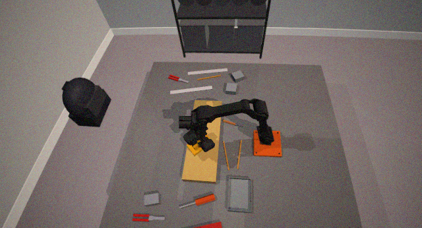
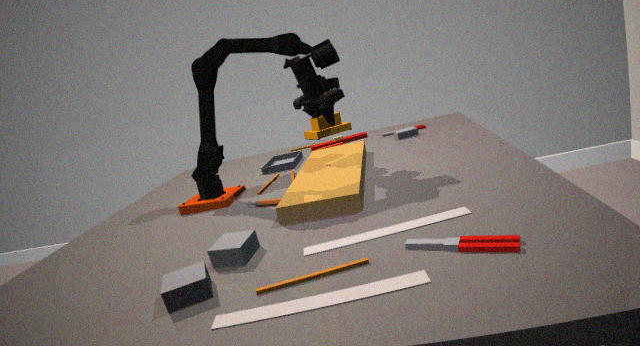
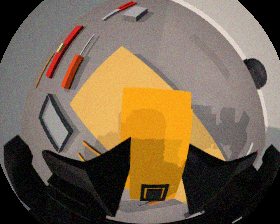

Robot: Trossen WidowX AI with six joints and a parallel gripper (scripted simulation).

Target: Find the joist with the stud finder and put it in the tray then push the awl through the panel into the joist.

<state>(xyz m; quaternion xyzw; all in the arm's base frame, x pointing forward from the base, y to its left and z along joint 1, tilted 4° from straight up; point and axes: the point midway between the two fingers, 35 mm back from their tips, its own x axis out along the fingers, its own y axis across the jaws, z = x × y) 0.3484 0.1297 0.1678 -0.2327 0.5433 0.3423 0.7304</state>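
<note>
The indicator window lies 40 mm above my gripper tip, 30 mm to the right of it and 20 mm behind it. From my gripper tip the other things lie so: grey tray (250 mm behind, 180 mm to the left, 120 mm below); then awl (230 mm to the right, 160 mm behind, 130 mm below); then stud finder (20 mm to the right, 20 mm above, 10 mm behind).
</note>
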